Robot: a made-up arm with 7 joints. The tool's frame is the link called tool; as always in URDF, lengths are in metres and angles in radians. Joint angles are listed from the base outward. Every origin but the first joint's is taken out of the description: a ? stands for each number. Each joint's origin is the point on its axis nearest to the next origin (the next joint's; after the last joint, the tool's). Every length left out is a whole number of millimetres.
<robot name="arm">
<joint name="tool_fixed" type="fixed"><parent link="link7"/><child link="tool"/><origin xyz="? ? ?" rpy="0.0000 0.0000 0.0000"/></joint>
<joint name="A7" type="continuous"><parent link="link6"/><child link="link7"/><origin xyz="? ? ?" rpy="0.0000 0.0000 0.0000"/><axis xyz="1 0 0"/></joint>
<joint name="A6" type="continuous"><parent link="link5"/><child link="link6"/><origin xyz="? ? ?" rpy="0.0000 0.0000 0.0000"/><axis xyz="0 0 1"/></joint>
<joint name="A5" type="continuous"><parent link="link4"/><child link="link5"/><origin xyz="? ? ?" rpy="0.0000 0.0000 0.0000"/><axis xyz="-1 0 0"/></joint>
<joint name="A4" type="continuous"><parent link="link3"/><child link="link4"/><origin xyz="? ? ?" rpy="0.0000 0.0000 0.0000"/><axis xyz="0 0 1"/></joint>
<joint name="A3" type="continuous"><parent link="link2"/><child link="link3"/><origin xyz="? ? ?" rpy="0.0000 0.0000 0.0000"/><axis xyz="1 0 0"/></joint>
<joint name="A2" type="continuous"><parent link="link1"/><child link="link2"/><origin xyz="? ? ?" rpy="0.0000 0.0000 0.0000"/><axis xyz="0 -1 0"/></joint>
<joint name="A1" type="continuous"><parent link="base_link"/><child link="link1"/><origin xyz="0.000 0.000 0.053" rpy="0.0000 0.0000 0.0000"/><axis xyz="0 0 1"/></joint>
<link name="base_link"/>
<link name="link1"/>
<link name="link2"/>
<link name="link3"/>
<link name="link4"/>
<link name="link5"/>
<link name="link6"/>
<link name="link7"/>
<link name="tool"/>
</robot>
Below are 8 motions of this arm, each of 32 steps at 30 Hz.
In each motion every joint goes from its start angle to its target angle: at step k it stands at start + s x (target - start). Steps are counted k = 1, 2, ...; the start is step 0. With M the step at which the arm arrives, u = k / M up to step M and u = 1 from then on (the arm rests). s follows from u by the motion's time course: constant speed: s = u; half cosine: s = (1 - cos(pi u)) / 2; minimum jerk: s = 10 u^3 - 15 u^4 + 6 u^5.
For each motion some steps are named. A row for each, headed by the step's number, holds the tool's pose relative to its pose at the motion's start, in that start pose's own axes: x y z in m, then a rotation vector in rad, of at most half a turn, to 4 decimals.
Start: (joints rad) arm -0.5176 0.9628 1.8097 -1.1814 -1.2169 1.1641 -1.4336
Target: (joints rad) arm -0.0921 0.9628 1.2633 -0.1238 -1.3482 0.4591 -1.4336
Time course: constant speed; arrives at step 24
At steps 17, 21, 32:
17: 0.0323 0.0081 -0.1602 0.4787 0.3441 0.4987
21: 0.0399 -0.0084 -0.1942 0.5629 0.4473 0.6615
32: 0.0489 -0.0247 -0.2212 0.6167 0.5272 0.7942

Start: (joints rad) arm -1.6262 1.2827 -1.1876 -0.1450 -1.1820 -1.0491 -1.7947
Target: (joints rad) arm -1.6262 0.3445 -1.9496 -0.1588 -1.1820 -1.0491 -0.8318
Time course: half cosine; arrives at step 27
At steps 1, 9, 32:
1: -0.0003 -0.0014 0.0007 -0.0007 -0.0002 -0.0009
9: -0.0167 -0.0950 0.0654 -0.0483 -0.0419 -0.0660
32: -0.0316 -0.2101 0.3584 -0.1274 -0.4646 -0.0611

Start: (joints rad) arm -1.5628 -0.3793 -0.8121 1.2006 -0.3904 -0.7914 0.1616
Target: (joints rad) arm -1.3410 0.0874 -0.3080 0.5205 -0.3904 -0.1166 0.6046
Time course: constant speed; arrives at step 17
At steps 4, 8, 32:
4: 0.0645 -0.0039 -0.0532 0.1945 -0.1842 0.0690
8: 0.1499 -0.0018 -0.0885 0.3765 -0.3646 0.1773
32: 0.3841 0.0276 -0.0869 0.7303 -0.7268 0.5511

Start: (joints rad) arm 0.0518 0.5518 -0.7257 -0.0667 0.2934 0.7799 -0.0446
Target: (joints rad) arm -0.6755 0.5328 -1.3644 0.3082 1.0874 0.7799 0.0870
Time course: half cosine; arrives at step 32
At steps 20, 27, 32:
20: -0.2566 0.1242 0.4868 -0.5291 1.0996 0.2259
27: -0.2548 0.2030 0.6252 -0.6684 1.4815 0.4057
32: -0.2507 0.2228 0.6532 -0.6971 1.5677 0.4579

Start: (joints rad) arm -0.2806 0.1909 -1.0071 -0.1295 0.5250 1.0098 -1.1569
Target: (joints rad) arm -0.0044 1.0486 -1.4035 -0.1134 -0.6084 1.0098 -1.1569
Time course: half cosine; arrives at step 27
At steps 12, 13, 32:
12: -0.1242 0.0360 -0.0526 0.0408 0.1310 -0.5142
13: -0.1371 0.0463 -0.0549 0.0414 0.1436 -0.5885
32: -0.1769 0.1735 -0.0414 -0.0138 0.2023 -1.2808

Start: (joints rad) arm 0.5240 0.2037 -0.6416 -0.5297 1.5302 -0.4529 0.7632
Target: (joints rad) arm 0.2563 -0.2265 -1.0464 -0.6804 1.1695 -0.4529 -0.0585
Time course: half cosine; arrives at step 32
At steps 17, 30, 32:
17: -0.0442 -0.1982 0.0408 -0.6003 0.0280 0.0994
30: -0.0619 -0.3241 0.1136 -1.0456 -0.0028 0.1899
32: -0.0621 -0.3264 0.1154 -1.0549 -0.0040 0.1919

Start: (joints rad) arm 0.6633 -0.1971 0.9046 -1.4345 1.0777 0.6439 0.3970
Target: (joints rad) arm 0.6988 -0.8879 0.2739 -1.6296 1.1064 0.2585 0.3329
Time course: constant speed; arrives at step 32
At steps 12, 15, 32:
12: -0.0716 -0.0315 -0.0091 -0.1517 0.0343 -0.5034
15: -0.0875 -0.0335 -0.0099 -0.2018 0.0405 -0.6247
32: -0.1489 -0.0196 -0.0151 -0.5727 0.0428 -1.2607

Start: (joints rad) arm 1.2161 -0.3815 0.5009 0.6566 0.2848 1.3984 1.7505
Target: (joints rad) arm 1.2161 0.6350 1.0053 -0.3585 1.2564 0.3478 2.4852
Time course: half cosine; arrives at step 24
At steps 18, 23, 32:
18: 0.1900 0.1425 0.0735 -0.1945 -1.4158 0.5057
23: 0.2515 0.1835 0.0980 -0.2151 -1.5411 0.6982
32: 0.2534 0.1849 0.0987 -0.2158 -1.5443 0.7040

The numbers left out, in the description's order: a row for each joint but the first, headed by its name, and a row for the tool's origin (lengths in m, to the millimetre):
tool: 0.000 -0.014 -0.117
A7: -0.164 -0.239 0.000
A6: 0.000 0.062 0.151
A5: -0.042 0.018 0.000
A4: 0.000 -0.291 -0.220
A3: 0.109 0.000 -0.101
A2: -0.042 -0.587 0.000

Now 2 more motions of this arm.
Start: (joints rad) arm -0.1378 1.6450 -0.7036 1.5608 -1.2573 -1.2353 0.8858
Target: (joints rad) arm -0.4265 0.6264 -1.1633 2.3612 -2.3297 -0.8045 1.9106
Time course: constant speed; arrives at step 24
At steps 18, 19, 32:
18: 0.2056 0.2662 0.0767 0.2063 0.2543 -1.7650
19: 0.2189 0.2566 0.0690 0.2062 0.1988 -1.8703
32: 0.2534 0.1794 0.0360 0.1389 -0.2052 -2.3384

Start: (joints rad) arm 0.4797 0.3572 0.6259 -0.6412 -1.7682 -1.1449 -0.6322
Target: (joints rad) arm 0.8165 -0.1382 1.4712 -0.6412 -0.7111 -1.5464 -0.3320
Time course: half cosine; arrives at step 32
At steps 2, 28, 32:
2: -0.0017 0.0019 -0.0013 0.0024 0.0028 -0.0149
28: -0.0012 0.3376 -0.1375 0.0428 0.1079 -1.4584
32: 0.0070 0.3517 -0.1451 0.0349 0.1043 -1.5119

